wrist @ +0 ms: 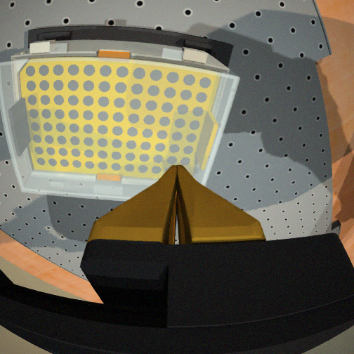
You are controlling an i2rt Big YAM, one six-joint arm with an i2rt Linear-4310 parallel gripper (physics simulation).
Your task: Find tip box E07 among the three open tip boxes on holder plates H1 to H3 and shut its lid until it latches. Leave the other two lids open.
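A tip box (111, 108) with a yellow rack of grey round holes is at the upper left of the wrist view. Its clear lid (220, 117) spans over the rack; whether it is latched I cannot tell. Orange tabs show at the middle of the box's far and near edges. No label can be read, so I cannot tell if this is E07. My gripper (176, 174) is shut and empty, its golden fingertips overlapping the near edge of the box, right of its middle, in this view. Whether they touch the lid I cannot tell. The other two tip boxes do not show.
A dark strip (125, 33) runs along the far side of the box. The box is over a grey perforated board (295, 145). Dark shadows fall across the board. An orange-brown surface (344, 100) shows beyond its right edge and at the lower left.
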